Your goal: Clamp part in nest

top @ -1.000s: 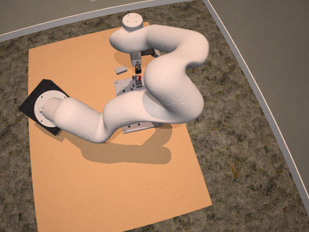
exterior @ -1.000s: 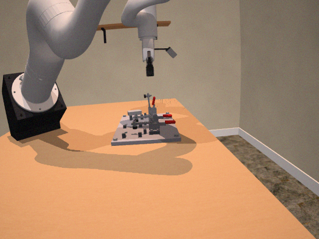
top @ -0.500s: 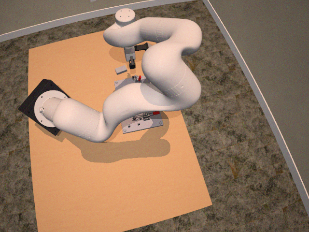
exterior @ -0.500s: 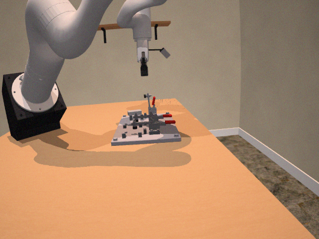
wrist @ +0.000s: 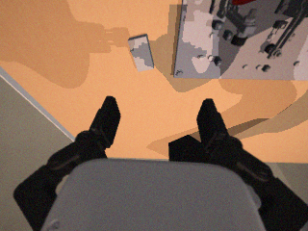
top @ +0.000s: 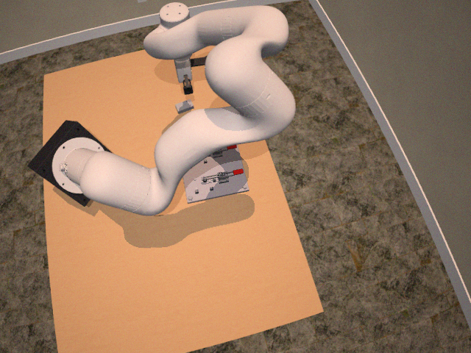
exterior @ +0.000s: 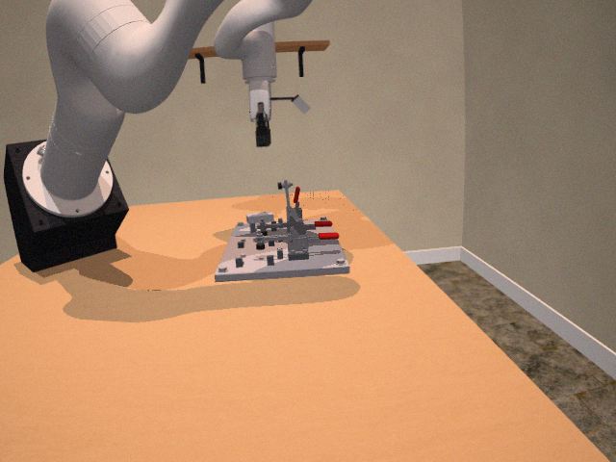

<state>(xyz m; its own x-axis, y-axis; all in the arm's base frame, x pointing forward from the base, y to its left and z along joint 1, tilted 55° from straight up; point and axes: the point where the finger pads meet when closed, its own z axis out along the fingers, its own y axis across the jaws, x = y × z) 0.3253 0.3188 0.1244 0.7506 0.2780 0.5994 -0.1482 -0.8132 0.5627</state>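
Now: the grey block 2 cm behind my hand, 5 cm to the left of it and 20 cm below it. Also, from my hand: grey fixture plate 1 cm behind, 21 cm to the right, 21 cm below.
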